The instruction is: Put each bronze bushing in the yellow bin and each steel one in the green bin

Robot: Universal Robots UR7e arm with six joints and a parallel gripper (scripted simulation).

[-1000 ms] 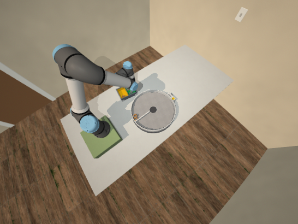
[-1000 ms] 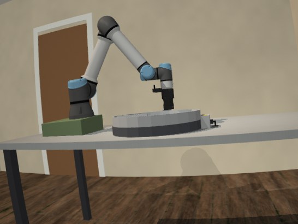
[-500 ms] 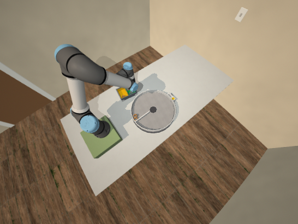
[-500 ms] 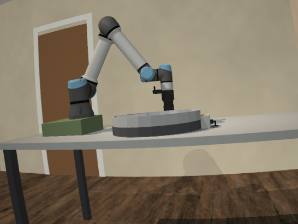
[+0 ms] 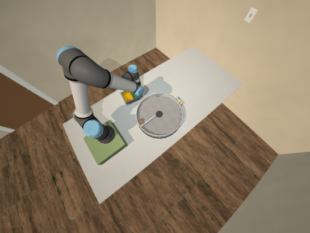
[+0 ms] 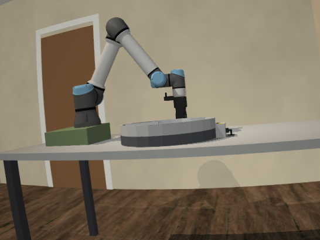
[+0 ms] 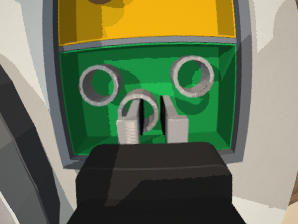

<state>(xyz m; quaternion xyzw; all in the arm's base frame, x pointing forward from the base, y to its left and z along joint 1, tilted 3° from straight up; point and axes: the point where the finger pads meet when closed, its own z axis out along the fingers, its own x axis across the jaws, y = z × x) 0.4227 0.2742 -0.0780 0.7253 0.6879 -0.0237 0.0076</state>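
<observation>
Right now my hand is 6 cm past the yellow bin. Also, from my hand: grey turntable: 7 cm ahead, 34 cm to the right, 2 cm above.
</observation>
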